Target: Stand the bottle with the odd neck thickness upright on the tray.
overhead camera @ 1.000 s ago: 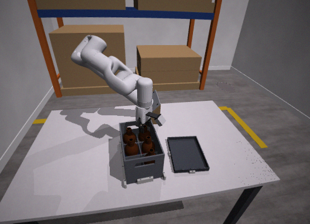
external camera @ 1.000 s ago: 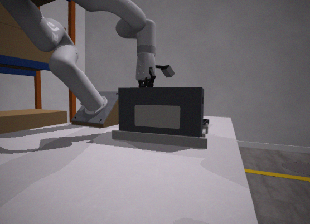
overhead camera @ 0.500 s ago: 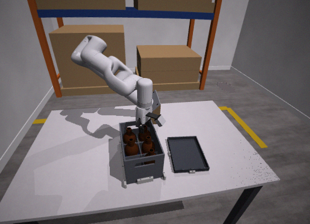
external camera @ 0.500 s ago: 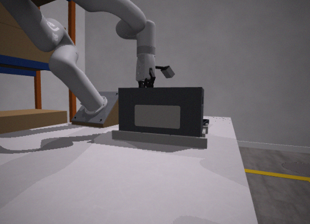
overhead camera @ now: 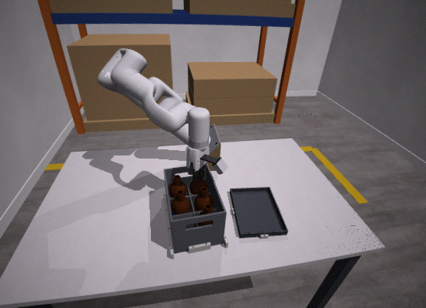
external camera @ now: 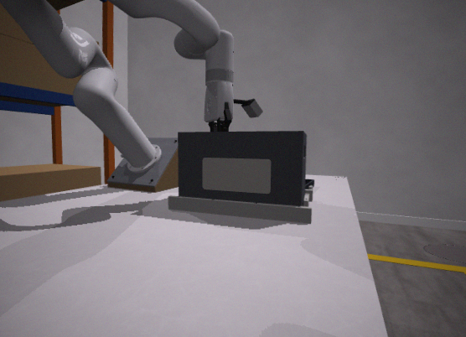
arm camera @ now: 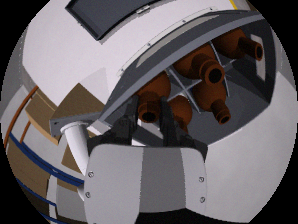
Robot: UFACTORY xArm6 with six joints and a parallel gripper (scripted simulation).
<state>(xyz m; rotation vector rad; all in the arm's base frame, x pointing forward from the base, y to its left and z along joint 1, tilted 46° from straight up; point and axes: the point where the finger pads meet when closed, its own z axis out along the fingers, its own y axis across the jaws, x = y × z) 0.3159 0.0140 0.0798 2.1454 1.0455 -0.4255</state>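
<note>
Right now the glass bottle is 7 cm below my hand. Also, from my hand: dark grey crate (10 cm ahead, 3 cm to the right, 7 cm below); then dark tray (8 cm ahead, 24 cm to the left, 15 cm below).
</note>
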